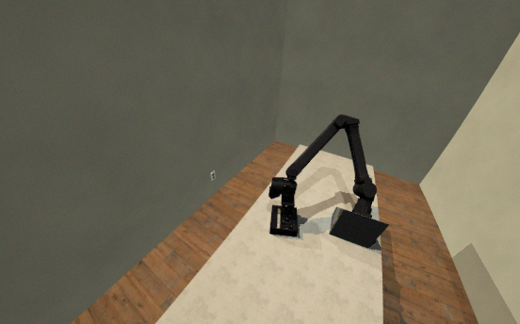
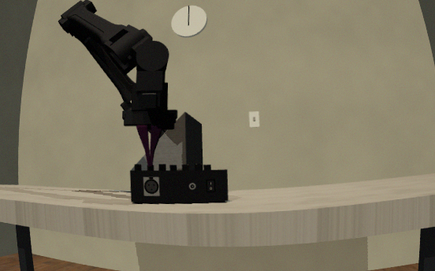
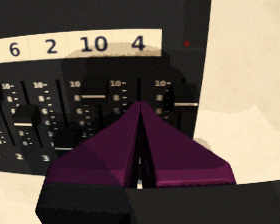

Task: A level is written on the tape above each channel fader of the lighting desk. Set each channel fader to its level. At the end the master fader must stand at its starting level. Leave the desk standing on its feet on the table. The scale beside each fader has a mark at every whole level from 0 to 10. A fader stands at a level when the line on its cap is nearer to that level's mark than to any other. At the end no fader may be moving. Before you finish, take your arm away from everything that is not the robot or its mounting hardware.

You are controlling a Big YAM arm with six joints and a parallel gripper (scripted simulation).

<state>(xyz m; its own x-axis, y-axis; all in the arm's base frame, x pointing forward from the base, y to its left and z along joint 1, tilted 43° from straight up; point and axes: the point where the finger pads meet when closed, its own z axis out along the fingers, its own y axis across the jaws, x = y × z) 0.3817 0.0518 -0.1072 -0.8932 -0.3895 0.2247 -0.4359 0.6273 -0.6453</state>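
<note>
The channel 6 fader is 1 cm to the right of my hand, 1 cm below it and 1 cm behind it. From my hand the other things lie so: master fader (2 cm to the right, 2 cm ahead, 1 cm below); then channel 5 fader (3 cm to the left, 1 cm below); then channel 4 fader (4 cm behind, 3 cm to the left, 1 cm below).
</note>
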